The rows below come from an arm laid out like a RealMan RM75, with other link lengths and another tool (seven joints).
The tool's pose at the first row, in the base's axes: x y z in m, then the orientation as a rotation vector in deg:
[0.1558, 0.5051, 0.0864, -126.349, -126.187, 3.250]
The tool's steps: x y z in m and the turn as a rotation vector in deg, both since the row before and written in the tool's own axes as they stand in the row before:
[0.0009, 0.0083, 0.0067, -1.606, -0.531, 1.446]
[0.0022, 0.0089, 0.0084, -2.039, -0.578, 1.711]
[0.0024, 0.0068, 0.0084, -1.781, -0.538, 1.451]
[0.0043, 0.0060, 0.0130, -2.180, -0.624, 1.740]
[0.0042, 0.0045, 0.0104, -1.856, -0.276, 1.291]
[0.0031, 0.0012, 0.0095, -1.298, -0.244, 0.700]
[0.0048, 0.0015, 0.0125, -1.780, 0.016, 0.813]
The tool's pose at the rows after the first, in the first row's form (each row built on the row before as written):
[0.1638, 0.5059, 0.0793, 128.828, 125.497, -2.109]
[0.1726, 0.5077, 0.0707, 129.303, 122.299, -0.517]
[0.1797, 0.5095, 0.0624, 129.595, 119.542, 0.809]
[0.1867, 0.5128, 0.0496, 129.858, 116.231, 2.437]
[0.1925, 0.5159, 0.0395, 129.943, 113.753, 4.071]
[0.1952, 0.5182, 0.0301, 129.752, 112.223, 5.119]
[0.1991, 0.5218, 0.0177, 129.455, 110.459, 6.922]

